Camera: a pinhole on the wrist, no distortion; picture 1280 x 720 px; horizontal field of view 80.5 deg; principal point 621.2 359.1 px. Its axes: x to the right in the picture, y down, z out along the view. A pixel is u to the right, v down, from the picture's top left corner.
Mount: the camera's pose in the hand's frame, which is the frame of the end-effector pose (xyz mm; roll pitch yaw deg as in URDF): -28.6 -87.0 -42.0 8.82 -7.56 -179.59
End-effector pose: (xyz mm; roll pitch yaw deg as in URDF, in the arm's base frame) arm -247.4 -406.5 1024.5 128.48 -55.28 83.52
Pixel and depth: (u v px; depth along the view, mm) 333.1 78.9 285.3
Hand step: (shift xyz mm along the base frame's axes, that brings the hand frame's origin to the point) 214.3 106.8 47.3
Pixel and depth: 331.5 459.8 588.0
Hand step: 409.6 422.2 9.0
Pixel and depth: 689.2 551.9 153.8
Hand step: 40.2 109.2 -104.4
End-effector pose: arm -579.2 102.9 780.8 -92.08 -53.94 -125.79
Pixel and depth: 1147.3 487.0 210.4
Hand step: 245.5 12.3 -68.4
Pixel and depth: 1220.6 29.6 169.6
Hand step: 146.9 -18.7 -124.2
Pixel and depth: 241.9 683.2 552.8
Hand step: 401.8 -309.9 388.9
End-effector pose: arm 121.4 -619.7 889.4 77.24 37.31 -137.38
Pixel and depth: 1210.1 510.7 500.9
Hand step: -155.4 573.5 214.8
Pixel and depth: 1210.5 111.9 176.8
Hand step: -21.4 167.7 109.2
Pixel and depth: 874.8 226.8 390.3
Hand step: -210.5 254.5 158.5
